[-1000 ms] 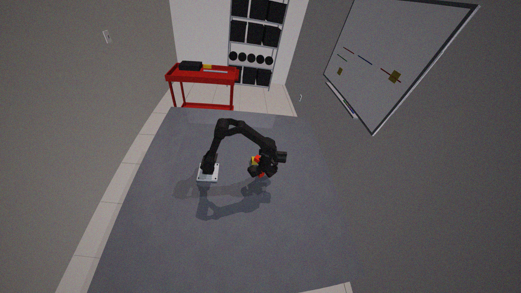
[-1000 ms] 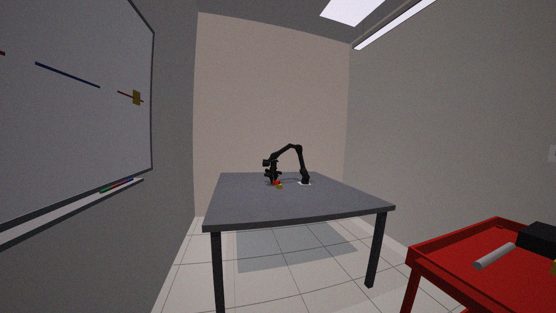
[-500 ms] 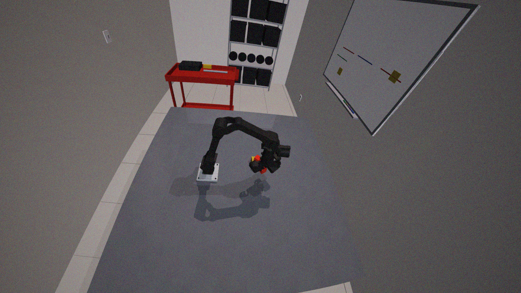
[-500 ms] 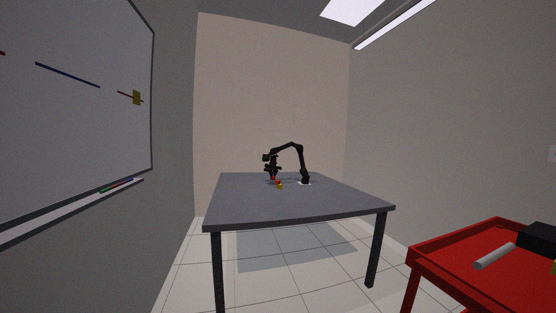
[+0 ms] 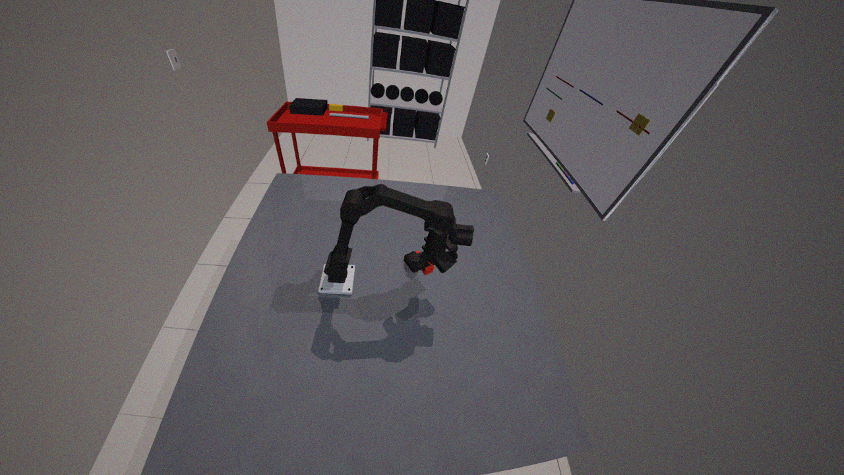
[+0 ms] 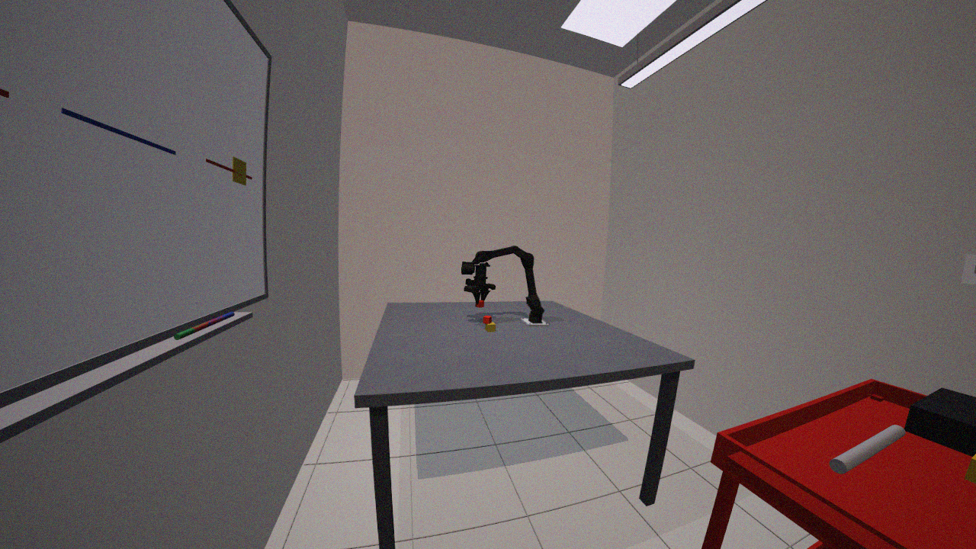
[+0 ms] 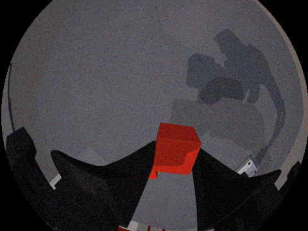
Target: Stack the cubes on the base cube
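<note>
Now: the yellow base cube 40 mm behind my gripper tip, 100 mm to the left of it and 100 mm below it.
</note>
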